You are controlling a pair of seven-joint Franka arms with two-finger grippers.
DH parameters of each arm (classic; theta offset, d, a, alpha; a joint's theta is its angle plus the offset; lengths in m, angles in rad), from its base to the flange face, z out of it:
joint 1: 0 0.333 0 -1.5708
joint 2: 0 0 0 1.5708
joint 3: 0 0.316 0.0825 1.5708
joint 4: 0 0 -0.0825 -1.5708
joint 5: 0 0.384 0 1.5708
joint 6: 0 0 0.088 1.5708
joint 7: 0 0.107 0 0
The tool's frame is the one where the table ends.
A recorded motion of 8 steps. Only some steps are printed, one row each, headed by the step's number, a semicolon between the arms.
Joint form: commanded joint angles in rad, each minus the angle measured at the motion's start. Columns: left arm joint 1, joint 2, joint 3, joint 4, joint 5, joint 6, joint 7; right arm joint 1, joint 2, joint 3, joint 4, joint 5, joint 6, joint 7.
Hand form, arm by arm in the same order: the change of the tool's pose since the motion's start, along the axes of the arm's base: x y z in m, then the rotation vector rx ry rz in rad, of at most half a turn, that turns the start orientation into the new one. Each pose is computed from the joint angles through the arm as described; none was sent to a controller.
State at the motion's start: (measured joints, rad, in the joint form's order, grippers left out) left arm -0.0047 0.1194 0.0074 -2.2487 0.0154 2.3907 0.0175; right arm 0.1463 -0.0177 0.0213 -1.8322 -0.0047 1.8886 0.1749
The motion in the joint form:
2: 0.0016 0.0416 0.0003 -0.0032 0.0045 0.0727 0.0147; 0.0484 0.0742 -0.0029 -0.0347 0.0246 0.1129 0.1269
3: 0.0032 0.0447 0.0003 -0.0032 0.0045 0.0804 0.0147; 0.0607 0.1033 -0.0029 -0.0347 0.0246 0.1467 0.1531
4: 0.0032 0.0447 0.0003 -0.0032 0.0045 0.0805 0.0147; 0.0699 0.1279 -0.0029 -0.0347 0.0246 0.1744 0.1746
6: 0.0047 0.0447 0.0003 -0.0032 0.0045 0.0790 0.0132; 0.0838 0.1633 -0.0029 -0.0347 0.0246 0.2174 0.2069
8: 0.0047 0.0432 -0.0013 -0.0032 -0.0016 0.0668 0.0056; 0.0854 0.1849 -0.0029 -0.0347 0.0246 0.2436 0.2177
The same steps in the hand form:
2: 0.0054 0.0009 -0.0171 0.0031 -0.0277 -0.0170; 0.0144 0.0308 -0.0488 0.0342 0.0034 -0.0891
3: 0.0060 0.0017 -0.0181 0.0031 -0.0323 -0.0155; 0.0204 0.0393 -0.0626 0.0377 -0.0002 -0.1035
4: 0.0061 0.0017 -0.0181 0.0031 -0.0324 -0.0155; 0.0251 0.0459 -0.0746 0.0404 -0.0025 -0.1163
6: 0.0059 0.0026 -0.0182 0.0031 -0.0309 -0.0125; 0.0314 0.0559 -0.0918 0.0455 -0.0086 -0.1353
8: 0.0047 0.0017 -0.0185 -0.0014 -0.0203 -0.0017; 0.0360 0.0579 -0.1024 0.0479 -0.0126 -0.1449

